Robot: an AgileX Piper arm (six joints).
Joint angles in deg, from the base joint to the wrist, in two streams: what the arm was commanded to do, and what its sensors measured. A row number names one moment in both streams.
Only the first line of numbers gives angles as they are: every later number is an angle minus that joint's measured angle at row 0.
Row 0, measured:
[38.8 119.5 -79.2 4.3 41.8 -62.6]
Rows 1 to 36, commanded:
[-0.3 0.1 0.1 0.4 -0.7 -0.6]
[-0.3 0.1 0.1 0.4 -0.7 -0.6]
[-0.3 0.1 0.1 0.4 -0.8 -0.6]
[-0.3 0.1 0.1 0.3 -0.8 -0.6]
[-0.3 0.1 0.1 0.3 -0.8 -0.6]
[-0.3 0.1 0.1 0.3 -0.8 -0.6]
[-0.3 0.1 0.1 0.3 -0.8 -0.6]
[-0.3 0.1 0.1 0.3 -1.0 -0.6]
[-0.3 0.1 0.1 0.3 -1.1 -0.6]
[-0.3 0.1 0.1 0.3 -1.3 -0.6]
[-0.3 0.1 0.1 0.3 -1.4 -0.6]
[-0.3 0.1 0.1 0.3 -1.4 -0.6]
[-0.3 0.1 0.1 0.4 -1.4 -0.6]
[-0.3 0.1 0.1 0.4 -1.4 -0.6]
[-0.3 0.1 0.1 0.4 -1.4 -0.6]
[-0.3 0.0 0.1 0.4 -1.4 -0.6]
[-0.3 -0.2 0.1 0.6 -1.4 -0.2]
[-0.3 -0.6 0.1 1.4 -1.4 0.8]
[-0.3 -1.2 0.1 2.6 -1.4 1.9]
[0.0 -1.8 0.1 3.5 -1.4 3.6]
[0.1 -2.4 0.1 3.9 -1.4 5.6]
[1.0 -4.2 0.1 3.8 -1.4 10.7]
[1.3 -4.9 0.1 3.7 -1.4 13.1]
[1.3 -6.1 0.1 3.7 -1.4 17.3]
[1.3 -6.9 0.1 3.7 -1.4 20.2]
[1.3 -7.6 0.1 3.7 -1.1 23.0]
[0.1 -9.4 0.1 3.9 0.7 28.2]
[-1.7 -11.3 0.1 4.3 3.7 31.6]
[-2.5 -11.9 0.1 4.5 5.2 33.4]
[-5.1 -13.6 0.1 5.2 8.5 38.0]
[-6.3 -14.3 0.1 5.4 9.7 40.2]
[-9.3 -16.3 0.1 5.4 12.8 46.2]
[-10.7 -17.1 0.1 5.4 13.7 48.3]
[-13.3 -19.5 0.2 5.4 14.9 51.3]
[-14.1 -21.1 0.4 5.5 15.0 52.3]
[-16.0 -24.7 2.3 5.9 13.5 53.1]
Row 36, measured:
[-11.3 -17.6 0.0 5.2 13.3 48.2]
